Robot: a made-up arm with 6 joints.
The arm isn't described. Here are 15 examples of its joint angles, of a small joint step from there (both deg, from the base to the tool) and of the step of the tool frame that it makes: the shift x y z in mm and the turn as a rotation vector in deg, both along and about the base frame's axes.
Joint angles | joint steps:
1: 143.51 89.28 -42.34 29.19 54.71 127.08 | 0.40 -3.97 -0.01 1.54 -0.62 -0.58
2: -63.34 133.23 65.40 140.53 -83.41 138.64 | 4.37 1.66 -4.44 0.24 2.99 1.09
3: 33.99 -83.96 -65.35 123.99 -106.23 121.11 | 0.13 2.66 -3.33 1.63 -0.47 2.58
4: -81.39 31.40 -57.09 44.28 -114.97 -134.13 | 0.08 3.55 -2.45 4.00 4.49 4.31
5: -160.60 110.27 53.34 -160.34 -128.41 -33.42 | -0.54 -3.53 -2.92 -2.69 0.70 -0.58
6: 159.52 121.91 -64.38 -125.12 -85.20 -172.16 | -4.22 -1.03 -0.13 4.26 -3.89 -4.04
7: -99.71 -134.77 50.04 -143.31 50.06 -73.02 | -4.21 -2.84 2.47 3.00 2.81 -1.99
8: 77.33 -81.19 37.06 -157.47 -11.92 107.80 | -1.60 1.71 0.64 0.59 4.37 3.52
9: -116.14 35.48 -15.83 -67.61 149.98 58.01 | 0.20 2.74 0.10 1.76 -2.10 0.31
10: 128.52 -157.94 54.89 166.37 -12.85 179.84 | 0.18 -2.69 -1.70 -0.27 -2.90 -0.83
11: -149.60 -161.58 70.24 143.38 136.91 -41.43 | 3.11 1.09 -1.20 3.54 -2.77 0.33
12: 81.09 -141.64 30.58 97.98 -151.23 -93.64 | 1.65 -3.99 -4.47 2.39 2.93 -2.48
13: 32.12 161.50 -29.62 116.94 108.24 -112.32 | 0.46 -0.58 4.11 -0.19 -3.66 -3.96
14: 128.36 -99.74 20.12 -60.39 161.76 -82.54 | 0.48 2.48 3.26 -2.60 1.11 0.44
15: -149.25 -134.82 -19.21 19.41 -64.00 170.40 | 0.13 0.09 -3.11 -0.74 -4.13 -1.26
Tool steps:
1: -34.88 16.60 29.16 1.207 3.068 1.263
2: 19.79 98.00 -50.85 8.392 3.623 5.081
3: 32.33 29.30 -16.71 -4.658 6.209 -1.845
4: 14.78 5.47 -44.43 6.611 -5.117 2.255
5: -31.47 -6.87 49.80 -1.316 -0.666 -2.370
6: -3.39 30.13 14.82 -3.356 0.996 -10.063
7: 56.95 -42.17 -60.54 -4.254 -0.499 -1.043
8: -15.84 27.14 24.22 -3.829 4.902 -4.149
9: -7.42 -0.61 -22.13 2.996 -2.105 2.520
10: -20.73 29.65 -19.27 3.741 1.494 0.000
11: 41.42 40.47 21.27 -0.924 -0.439 6.548
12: 20.37 33.53 -22.22 0.854 3.975 -2.045
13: 18.84 7.93 -42.24 2.996 -1.594 5.240
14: -0.85 -7.83 32.39 1.317 0.255 3.612
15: -24.47 -11.10 18.51 1.972 -6.657 2.265
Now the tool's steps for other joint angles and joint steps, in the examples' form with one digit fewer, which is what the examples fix.
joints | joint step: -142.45 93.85 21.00 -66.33 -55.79 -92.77 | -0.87 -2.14 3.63 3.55 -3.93 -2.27
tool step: -66.0 -17.8 21.2 -2.82 0.81 2.26
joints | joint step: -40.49 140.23 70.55 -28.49 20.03 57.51 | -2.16 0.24 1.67 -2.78 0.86 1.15
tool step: -15.1 -1.9 -5.1 -1.40 -1.40 -4.03
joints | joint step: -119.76 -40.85 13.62 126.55 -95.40 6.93 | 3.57 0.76 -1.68 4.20 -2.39 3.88
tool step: -17.3 -24.1 -7.1 2.94 -2.90 -2.00
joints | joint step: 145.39 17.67 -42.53 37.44 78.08 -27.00 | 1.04 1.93 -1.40 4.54 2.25 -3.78
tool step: -31.9 -9.8 -22.5 -3.87 -2.18 6.44
